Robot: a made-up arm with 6 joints. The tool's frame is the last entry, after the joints. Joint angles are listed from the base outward.
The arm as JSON. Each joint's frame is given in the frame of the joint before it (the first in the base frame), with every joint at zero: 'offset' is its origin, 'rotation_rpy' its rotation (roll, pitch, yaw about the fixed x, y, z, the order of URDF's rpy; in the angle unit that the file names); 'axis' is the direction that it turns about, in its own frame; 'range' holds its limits. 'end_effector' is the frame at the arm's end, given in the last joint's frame.
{
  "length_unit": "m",
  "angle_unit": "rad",
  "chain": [
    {
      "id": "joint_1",
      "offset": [
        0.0,
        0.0,
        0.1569
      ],
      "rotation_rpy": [
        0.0,
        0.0,
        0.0
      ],
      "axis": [
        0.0,
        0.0,
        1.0
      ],
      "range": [
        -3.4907,
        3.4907
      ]
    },
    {
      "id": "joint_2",
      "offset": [
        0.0,
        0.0,
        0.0
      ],
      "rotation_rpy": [
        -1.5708,
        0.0,
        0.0
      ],
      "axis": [
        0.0,
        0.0,
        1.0
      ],
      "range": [
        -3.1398,
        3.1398
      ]
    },
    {
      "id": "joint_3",
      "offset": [
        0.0,
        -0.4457,
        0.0
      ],
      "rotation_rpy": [
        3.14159,
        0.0,
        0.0
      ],
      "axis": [
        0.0,
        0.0,
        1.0
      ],
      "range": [
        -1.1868,
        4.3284
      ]
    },
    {
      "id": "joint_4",
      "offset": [
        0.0,
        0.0,
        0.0
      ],
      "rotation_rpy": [
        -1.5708,
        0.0,
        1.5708
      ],
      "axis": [
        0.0,
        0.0,
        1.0
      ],
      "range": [
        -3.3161,
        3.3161
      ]
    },
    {
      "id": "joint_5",
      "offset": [
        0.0,
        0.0,
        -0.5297
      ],
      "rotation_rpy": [
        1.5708,
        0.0,
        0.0
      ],
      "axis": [
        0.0,
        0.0,
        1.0
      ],
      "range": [
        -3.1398,
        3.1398
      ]
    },
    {
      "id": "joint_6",
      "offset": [
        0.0,
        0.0,
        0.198
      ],
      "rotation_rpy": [
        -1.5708,
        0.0,
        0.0
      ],
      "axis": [
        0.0,
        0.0,
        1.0
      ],
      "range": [
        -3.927,
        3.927
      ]
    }
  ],
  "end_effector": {
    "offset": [
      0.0,
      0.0,
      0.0
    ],
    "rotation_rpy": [
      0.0,
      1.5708,
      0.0
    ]
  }
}
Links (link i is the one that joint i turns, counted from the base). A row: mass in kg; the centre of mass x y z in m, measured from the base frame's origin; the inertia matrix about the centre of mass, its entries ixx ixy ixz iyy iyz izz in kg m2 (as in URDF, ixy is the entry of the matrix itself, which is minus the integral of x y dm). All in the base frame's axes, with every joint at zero. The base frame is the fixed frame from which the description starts. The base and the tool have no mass.
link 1: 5.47; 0.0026 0.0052 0.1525; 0.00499 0 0 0.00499 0 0.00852
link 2: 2.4; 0.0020 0.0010 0.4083; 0.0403 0 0 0.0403 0 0.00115
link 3: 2.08; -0.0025 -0.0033 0.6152; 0.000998 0 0 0.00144 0 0.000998
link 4: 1.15; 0.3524 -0.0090 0.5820; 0.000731 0 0 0.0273 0 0.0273
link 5: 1.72; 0.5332 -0.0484 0.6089; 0.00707 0 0 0.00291 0 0.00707
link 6: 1.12; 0.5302 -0.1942 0.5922; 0.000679 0 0 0.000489 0 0.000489
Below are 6 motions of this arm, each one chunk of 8 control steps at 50 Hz.
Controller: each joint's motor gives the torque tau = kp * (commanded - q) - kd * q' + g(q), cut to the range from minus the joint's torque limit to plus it. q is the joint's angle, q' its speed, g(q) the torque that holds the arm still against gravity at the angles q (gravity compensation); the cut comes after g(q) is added. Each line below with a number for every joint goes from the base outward.
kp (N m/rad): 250 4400 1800 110 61 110
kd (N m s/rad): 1.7 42 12 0.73 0.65 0.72
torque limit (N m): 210 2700 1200 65 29 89
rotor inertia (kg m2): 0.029 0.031 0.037 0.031 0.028 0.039
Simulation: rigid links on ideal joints. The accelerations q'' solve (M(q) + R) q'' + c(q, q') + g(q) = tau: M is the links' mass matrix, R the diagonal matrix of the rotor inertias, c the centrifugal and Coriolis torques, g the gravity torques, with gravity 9.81 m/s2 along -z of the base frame. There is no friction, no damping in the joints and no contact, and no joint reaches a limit. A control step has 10 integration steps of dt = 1/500 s. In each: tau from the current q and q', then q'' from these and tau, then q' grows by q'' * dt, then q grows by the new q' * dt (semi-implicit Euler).
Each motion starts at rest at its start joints. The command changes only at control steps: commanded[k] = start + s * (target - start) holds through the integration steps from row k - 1 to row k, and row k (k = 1, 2, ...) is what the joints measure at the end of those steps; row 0 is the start. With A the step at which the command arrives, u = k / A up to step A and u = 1 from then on. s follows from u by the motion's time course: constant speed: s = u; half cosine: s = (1 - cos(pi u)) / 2; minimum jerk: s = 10 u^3 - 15 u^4 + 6 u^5; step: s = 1 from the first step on.
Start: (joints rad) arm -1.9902 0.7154 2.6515 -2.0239 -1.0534 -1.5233
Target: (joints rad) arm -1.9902 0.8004 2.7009 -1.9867 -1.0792 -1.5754
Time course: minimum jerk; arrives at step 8
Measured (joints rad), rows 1 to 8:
1: -1.9901 0.7162 2.6528 -2.0236 -1.0535 -1.5238
2: -1.9898 0.7211 2.6599 -2.0221 -1.0546 -1.5269
3: -1.9888 0.7326 2.6742 -2.0194 -1.0580 -1.5354
4: -1.9870 0.7497 2.6904 -2.0164 -1.0646 -1.5491
5: -1.9846 0.7696 2.7016 -2.0128 -1.0731 -1.5645
6: -1.9820 0.7886 2.7037 -2.0063 -1.0807 -1.5762
7: -1.9802 0.8031 2.6970 -1.9949 -1.0845 -1.5808
8: -1.9803 0.8113 2.6865 -1.9796 -1.0833 -1.5788

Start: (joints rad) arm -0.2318 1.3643 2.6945 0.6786 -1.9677 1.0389
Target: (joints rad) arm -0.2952 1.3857 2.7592 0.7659 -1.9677 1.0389
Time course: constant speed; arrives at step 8
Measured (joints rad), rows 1 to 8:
1: -0.2319 1.3671 2.7001 0.6789 -1.9677 1.0391
2: -0.2326 1.3715 2.7096 0.6845 -1.9675 1.0392
3: -0.2348 1.3748 2.7181 0.6986 -1.9672 1.0390
4: -0.2385 1.3768 2.7259 0.7181 -1.9672 1.0387
5: -0.2438 1.3787 2.7349 0.7378 -1.9675 1.0385
6: -0.2510 1.3805 2.7448 0.7549 -1.9679 1.0386
7: -0.2601 1.3823 2.7544 0.7685 -1.9681 1.0387
8: -0.2710 1.3844 2.7630 0.7792 -1.9679 1.0389

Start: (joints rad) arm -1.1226 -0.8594 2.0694 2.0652 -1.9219 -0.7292
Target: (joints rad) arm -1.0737 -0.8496 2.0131 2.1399 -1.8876 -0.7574
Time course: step
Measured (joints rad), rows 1 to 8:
1: -1.1207 -0.8696 2.0382 2.0806 -1.9109 -0.7417
2: -1.1151 -0.8646 2.0217 2.1229 -1.8883 -0.7640
3: -1.1080 -0.8512 2.0148 2.1659 -1.8727 -0.7738
4: -1.1015 -0.8417 2.0017 2.1887 -1.8721 -0.7663
5: -1.0957 -0.8349 1.9927 2.1909 -1.8809 -0.7538
6: -1.0902 -0.8320 1.9912 2.1804 -1.8901 -0.7486
7: -1.0848 -0.8344 1.9952 2.1655 -1.8940 -0.7530
8: -1.0790 -0.8408 2.0034 2.1509 -1.8921 -0.7601

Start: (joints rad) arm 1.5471 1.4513 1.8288 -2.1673 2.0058 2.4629
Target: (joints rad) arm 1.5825 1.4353 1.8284 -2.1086 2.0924 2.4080
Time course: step
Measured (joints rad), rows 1 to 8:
1: 1.5491 1.4431 1.8187 -2.1426 2.0361 2.4360
2: 1.5536 1.4386 1.8238 -2.0926 2.0897 2.3936
3: 1.5579 1.4347 1.8301 -2.0576 2.1260 2.3762
4: 1.5603 1.4316 1.8327 -2.0589 2.1290 2.3906
5: 1.5613 1.4309 1.8335 -2.0907 2.1086 2.4149
6: 1.5624 1.4316 1.8328 -2.1291 2.0855 2.4258
7: 1.5652 1.4328 1.8316 -2.1498 2.0749 2.4185
8: 1.5701 1.4337 1.8305 -2.1436 2.0790 2.4050

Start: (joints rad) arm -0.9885 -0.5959 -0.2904 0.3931 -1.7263 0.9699
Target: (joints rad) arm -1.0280 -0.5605 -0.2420 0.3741 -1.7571 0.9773
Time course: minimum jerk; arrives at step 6
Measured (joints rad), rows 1 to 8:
1: -0.9888 -0.5950 -0.2891 0.3919 -1.7268 0.9700
2: -0.9906 -0.5901 -0.2817 0.3857 -1.7300 0.9705
3: -0.9956 -0.5793 -0.2660 0.3749 -1.7374 0.9723
4: -1.0046 -0.5667 -0.2485 0.3683 -1.7478 0.9756
5: -1.0162 -0.5585 -0.2389 0.3733 -1.7571 0.9791
6: -1.0281 -0.5575 -0.2394 0.3851 -1.7619 0.9804
7: -1.0382 -0.5600 -0.2427 0.3902 -1.7624 0.9788
8: -1.0452 -0.5617 -0.2425 0.3827 -1.7604 0.9763

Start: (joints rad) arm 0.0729 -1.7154 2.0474 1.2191 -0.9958 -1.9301
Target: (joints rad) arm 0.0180 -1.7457 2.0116 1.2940 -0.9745 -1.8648
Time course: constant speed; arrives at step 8
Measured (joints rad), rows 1 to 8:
1: 0.0730 -1.7183 2.0419 1.2220 -0.9947 -1.9259
2: 0.0731 -1.7220 2.0355 1.2294 -0.9924 -1.9155
3: 0.0728 -1.7254 2.0310 1.2404 -0.9893 -1.9026
4: 0.0719 -1.7292 2.0270 1.2528 -0.9859 -1.8921
5: 0.0700 -1.7336 2.0232 1.2644 -0.9828 -1.8852
6: 0.0668 -1.7382 2.0198 1.2740 -0.9801 -1.8799
7: 0.0624 -1.7427 2.0162 1.2823 -0.9778 -1.8732
8: 0.0567 -1.7470 2.0123 1.2902 -0.9754 -1.8643

